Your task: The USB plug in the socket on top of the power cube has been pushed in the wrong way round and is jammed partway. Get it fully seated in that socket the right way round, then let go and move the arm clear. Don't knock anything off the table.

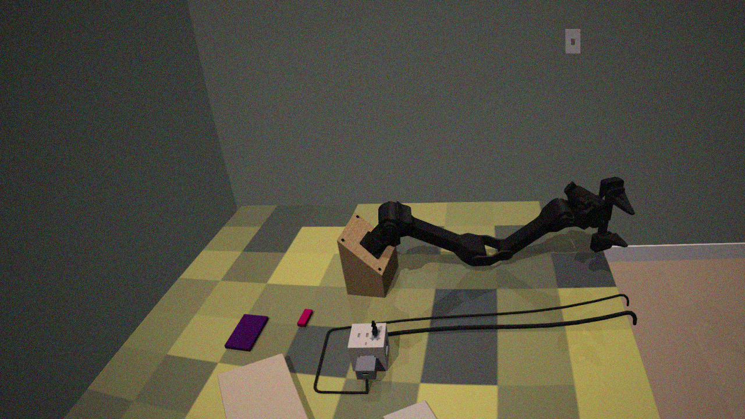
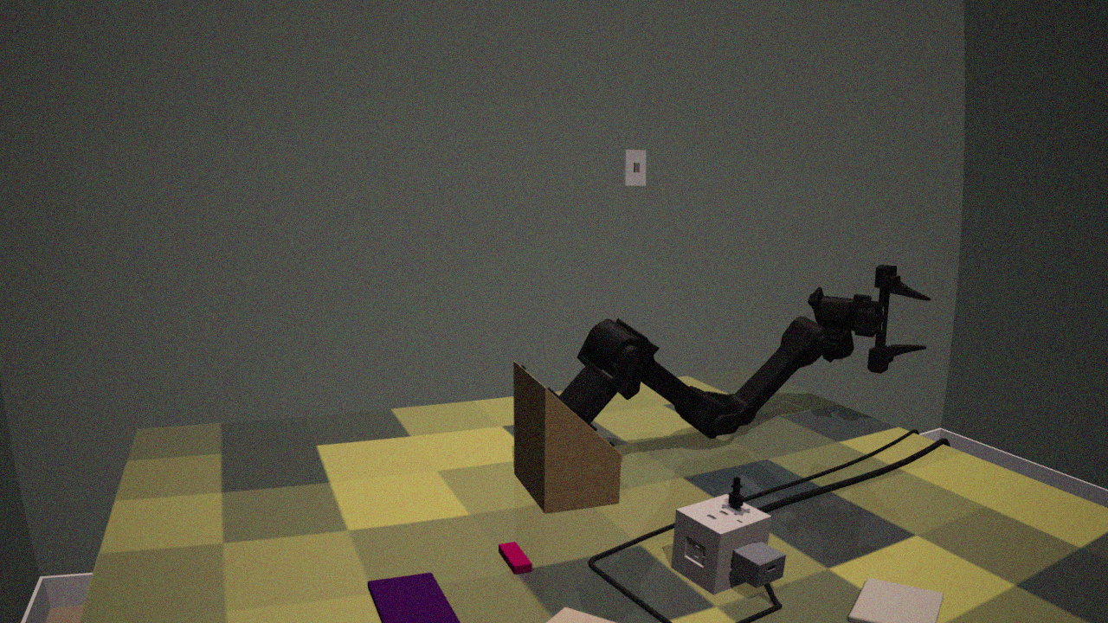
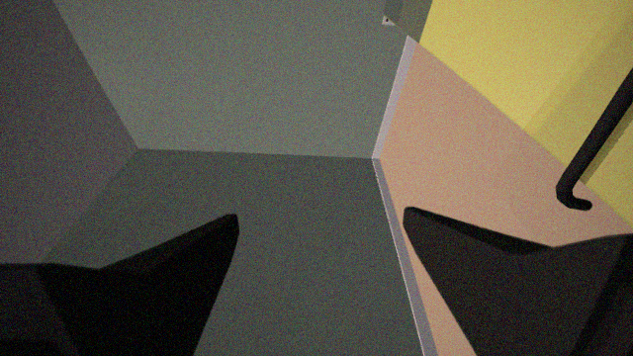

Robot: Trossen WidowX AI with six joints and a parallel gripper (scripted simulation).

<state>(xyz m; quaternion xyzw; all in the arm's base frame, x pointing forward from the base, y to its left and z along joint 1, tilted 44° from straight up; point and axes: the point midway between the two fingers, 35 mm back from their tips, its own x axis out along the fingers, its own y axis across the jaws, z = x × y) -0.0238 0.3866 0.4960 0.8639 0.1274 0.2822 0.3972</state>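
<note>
Now: the black USB plug 28 cm ahead of my gripper tip, 54 cm to the right of it and 11 cm below it. Round my gripper tip: small pink block 20 cm ahead, 77 cm to the right, 20 cm below; purple flat card 29 cm ahead, 90 cm to the right, 20 cm below.
</note>
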